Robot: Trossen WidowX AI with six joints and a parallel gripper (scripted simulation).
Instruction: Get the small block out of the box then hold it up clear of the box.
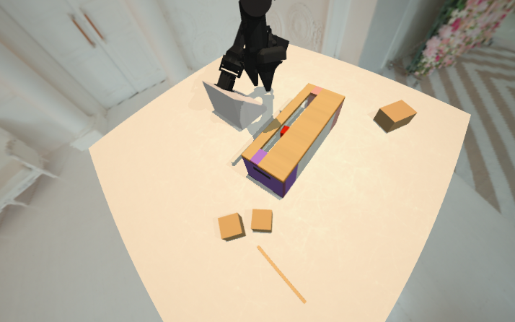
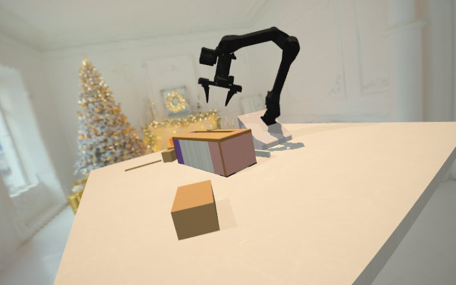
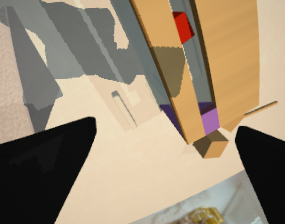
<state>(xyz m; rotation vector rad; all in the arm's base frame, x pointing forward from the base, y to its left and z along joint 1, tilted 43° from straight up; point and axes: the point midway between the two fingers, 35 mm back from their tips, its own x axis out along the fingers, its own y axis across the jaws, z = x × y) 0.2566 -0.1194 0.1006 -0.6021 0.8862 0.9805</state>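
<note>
Right now the red block is 15 cm below my gripper tip, 8 cm ahead of it and 2 cm to the left of it. From my gripper tip the other things lie so: thin wooden stick 33 cm ahead, 30 cm to the right, 23 cm below; then long box 17 cm below, 6 cm ahead, 4 cm to the left.
</note>
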